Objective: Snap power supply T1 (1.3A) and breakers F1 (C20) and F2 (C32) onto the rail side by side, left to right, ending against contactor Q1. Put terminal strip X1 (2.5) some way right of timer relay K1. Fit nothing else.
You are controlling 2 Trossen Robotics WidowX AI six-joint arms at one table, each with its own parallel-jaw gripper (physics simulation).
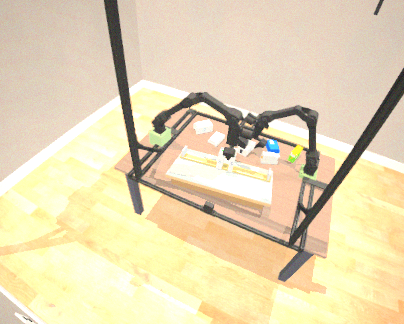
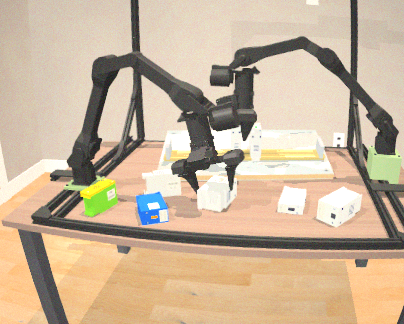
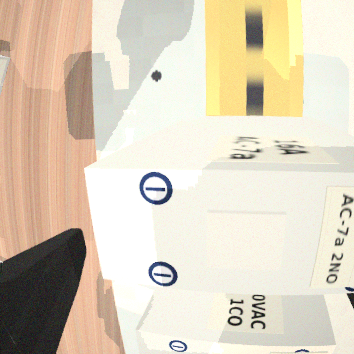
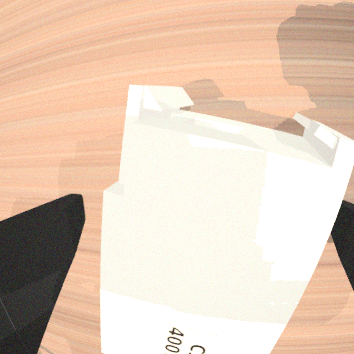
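Where they show: left gripper, between the fingertips: (image 2: 243, 136) (image 3: 207, 236); right gripper, between the fingertips: (image 2: 215, 193) (image 4: 212, 211); left arm's base, origin of its link: (image 1: 159, 130) (image 2: 385, 151); right arm's base, origin of its link: (image 1: 309, 171) (image 2: 84, 181).
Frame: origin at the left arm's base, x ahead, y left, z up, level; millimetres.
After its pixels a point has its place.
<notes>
Breaker F2 (image 2: 212, 200) {y 294, x 500, z -72 mm} (image 4: 200, 225) {y 272, x 498, z -45 mm}, a white block marked C32, lies on the table. My right gripper (image 2: 212, 186) {y 270, x 499, z -62 mm} (image 4: 212, 211) {y 270, x 499, z -62 mm} is open, with its fingers apart on either side of the breaker. Contactor Q1 (image 2: 256, 145) (image 3: 240, 240), marked AC-7a 2NO, sits on the yellow rail (image 2: 290, 154) {y -32, x 320, z -45 mm} (image 3: 225, 60) {y 25, x 537, z -46 mm}. Timer relay K1 (image 2: 236, 137) (image 3: 225, 345), marked 1CO, sits beside it. My left gripper (image 3: 207, 236) {y 24, x 470, z 22 mm} is open above Q1, holding nothing. White blocks (image 2: 291, 200) {y 256, x 297, z -72 mm} (image 2: 340, 206) {y 327, x 169, z -45 mm} (image 2: 162, 183) {y 249, x 655, z -57 mm} lie on the table; their labels are too small to read.
A blue block (image 1: 272, 146) {y 342, x 644, z -60 mm} (image 2: 152, 207) {y 390, x 627, z -60 mm} and a green block with a yellow top (image 1: 295, 153) {y 331, x 795, z -32 mm} (image 2: 99, 197) {y 389, x 781, z -52 mm} lie towards the right arm's base. The rail's pale board (image 1: 215, 184) {y -173, x 490, z -23 mm} stands on the table. Black frame bars (image 2: 200, 234) {y 455, x 486, z -79 mm} run along the table edges. Both arms are close together over the middle.
</notes>
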